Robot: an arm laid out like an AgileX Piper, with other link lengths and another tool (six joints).
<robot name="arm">
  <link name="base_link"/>
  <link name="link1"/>
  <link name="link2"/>
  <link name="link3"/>
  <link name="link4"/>
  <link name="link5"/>
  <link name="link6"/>
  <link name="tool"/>
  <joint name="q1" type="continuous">
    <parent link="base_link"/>
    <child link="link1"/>
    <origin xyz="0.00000 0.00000 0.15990"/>
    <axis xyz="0 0 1"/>
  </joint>
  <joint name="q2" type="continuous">
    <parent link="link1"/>
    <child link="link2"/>
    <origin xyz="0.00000 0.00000 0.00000"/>
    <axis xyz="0 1 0"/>
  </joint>
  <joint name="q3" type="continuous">
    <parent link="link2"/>
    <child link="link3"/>
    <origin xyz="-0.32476 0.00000 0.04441"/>
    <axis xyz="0 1 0"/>
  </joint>
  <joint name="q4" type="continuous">
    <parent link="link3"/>
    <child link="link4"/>
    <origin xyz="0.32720 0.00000 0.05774"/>
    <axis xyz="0.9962 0 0.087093"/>
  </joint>
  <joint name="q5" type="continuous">
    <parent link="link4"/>
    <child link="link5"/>
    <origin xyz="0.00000 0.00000 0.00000"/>
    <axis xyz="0 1 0"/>
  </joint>
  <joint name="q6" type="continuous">
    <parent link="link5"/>
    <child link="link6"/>
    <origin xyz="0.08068 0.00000 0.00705"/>
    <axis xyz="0.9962 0 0.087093"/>
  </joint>
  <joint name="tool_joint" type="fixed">
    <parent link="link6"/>
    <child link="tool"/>
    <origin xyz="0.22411 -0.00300 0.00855" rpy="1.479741 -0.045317 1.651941"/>
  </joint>
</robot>
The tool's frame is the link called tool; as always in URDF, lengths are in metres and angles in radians. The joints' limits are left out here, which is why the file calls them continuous.
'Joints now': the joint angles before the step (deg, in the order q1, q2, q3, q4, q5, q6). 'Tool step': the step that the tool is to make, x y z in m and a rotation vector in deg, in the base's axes. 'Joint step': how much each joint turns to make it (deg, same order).
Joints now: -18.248, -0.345, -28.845, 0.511, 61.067, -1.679
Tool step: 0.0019, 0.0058, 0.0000, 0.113, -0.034, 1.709
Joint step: 1.841, 0.012, 0.001, -0.073, -0.014, 0.200
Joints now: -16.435, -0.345, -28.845, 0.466, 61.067, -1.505
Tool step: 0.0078, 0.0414, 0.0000, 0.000, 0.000, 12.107
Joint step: 12.076, -0.002, -0.001, 0.031, 0.003, -0.029
